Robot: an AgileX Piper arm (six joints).
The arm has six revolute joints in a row. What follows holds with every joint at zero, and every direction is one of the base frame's.
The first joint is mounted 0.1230 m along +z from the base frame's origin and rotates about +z.
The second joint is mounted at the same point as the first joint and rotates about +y.
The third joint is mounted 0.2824 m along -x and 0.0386 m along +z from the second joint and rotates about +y.
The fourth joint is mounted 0.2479 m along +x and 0.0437 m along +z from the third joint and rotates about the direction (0.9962, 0, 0.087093).
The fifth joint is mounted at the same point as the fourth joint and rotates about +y.
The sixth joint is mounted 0.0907 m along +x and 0.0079 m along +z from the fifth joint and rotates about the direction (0.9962, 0, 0.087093).
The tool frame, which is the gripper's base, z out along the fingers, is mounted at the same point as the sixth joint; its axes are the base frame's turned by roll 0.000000, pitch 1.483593 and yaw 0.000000 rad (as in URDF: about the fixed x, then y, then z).
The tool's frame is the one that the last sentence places.
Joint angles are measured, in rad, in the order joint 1, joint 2, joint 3, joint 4, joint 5, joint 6. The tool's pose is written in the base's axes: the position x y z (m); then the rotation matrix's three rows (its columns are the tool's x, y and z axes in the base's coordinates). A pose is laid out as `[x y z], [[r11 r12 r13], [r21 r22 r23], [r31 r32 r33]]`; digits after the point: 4 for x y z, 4 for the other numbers.
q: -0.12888 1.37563 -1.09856 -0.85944 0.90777 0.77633
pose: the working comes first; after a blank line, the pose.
Where each joint sits with the arm in this pose, in the base's axes (m; each line is computed from the numbers above, not from the rounded line before):
joint 1: 0.0000 0.0000 0.1230
joint 2: 0.0000 0.0000 0.1230
joint 3: -0.0168 0.0022 0.4075
joint 4: 0.2316 -0.0300 0.3817
joint 5: 0.2316 -0.0300 0.3817
joint 6: 0.2704 -0.0899 0.3252
the tool: 0.2704 -0.0899 0.3252

[0.2704 -0.0899 0.3252], [[-0.6846 0.5912 0.4264], [0.2146 0.7225 -0.6572], [-0.6966 -0.3585 -0.6215]]
